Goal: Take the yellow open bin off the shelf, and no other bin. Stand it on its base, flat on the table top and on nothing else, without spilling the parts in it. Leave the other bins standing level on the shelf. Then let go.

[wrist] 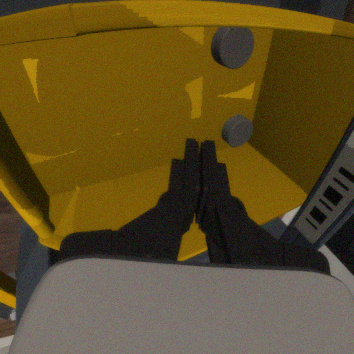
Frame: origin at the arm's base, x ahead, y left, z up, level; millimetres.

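Seen in the pictures: gripper, fingertip midpoint: (196, 158).
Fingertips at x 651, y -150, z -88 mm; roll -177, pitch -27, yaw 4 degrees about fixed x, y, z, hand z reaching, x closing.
Pixels of each thing's top centre, then the offset from my fingertips to it. "spot": a spot on its surface instead. Level surfaces: height alone.
- yellow open bin at its top centre: (223, 182) 19 mm back, 24 mm left, 46 mm up
- light label strip with black marks, surface spot: (327, 197) spot: 11 mm ahead, 29 mm left, 68 mm up
- yellow edge at a spot on its surface: (7, 297) spot: 118 mm back, 48 mm right, 30 mm up
- brown wooden surface at its surface level: 35 mm down
A yellow open bin (125, 110) fills most of the view, its inside facing the camera and its thick rim (200, 16) running across the top. Two grey round parts (233, 47) (237, 130) show in it, towards the right. My gripper (196, 158) is shut with nothing between its fingertips. The fingers stand in front of the bin's inside, just left of the lower grey part; whether they touch the bin I cannot tell. The gripper body hides what lies below the bin's near edge.
A blue-grey rail with a light label strip with black marks (327, 197) slants along the right edge. Part of another yellow edge (7, 297) shows at the lower left. A brown wooden surface (8, 235) shows at the left edge.
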